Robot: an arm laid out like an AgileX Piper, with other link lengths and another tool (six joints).
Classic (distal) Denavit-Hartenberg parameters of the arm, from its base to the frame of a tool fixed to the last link. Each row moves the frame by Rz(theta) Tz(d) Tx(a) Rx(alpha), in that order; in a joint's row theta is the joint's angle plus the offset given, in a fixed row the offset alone. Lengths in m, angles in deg.
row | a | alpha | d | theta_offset
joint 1 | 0.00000 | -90.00 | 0.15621 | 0.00
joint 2 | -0.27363 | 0.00 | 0.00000 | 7.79
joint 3 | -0.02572 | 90.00 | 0.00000 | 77.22
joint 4 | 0.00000 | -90.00 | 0.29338 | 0.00
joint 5 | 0.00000 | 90.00 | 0.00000 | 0.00
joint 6 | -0.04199 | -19.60 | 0.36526 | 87.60
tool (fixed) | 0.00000 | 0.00 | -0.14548 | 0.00
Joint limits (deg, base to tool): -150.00..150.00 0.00..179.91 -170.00..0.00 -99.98..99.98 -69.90..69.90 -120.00..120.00
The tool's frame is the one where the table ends.
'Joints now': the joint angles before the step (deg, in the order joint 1, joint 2, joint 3, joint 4, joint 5, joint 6). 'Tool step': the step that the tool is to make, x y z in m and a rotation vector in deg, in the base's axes. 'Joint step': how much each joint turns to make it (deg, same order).
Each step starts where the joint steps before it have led.
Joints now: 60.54, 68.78, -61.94, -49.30, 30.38, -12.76
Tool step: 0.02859, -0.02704, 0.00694, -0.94, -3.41, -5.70
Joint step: -4.37, 1.21, 0.00, -7.86, -0.14, 5.24
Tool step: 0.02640, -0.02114, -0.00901, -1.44, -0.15, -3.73
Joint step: -5.12, 1.98, 0.00, -1.18, -1.59, 0.13
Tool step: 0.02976, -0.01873, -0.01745, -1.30, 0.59, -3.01
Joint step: -5.63, 3.23, 0.00, -1.28, -3.14, 0.62
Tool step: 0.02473, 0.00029, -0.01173, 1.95, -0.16, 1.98
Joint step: -5.24, 2.90, 0.01, -0.02, -8.53, 0.11
